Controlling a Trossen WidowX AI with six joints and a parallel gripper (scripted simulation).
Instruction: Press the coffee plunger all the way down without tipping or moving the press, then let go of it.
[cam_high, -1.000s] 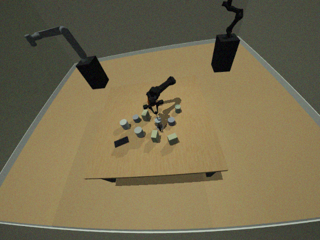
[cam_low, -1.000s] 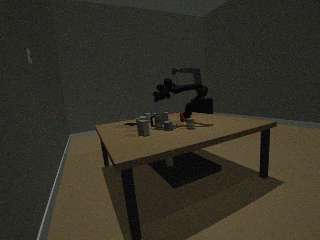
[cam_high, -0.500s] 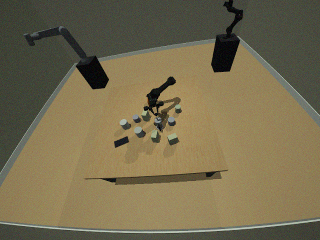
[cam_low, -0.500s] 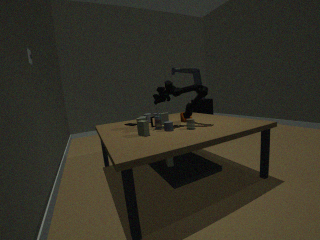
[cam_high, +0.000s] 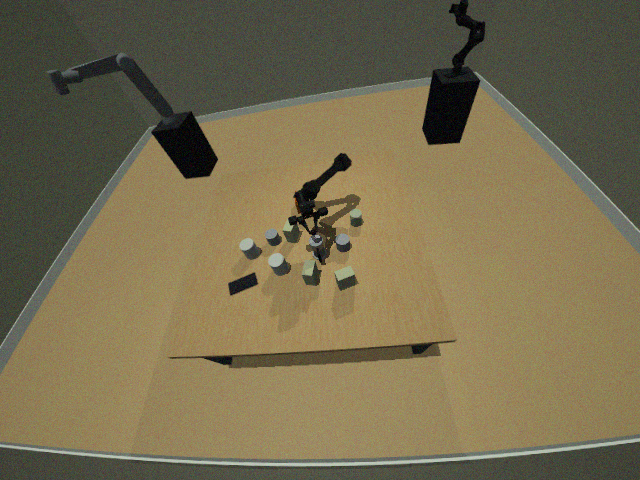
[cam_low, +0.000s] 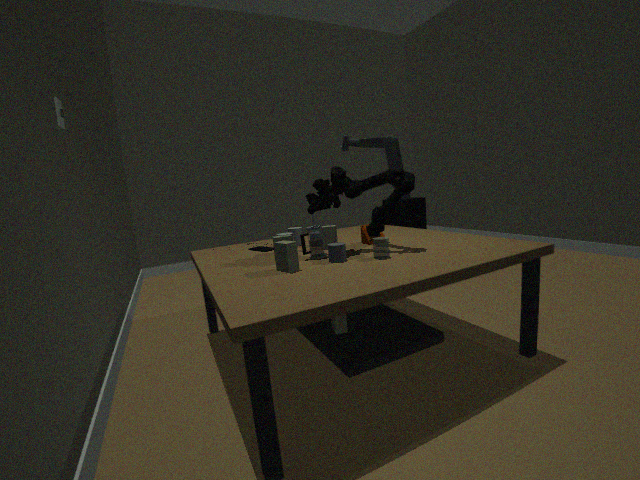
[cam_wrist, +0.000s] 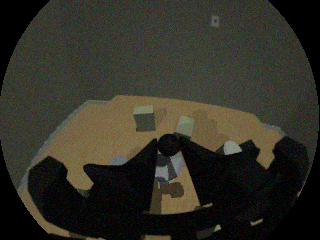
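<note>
My gripper tip is 100 mm above the coffee press. Round my gripper tip: flat black slab 400 mm to the right, 200 mm below, 160 mm ahead.
</note>
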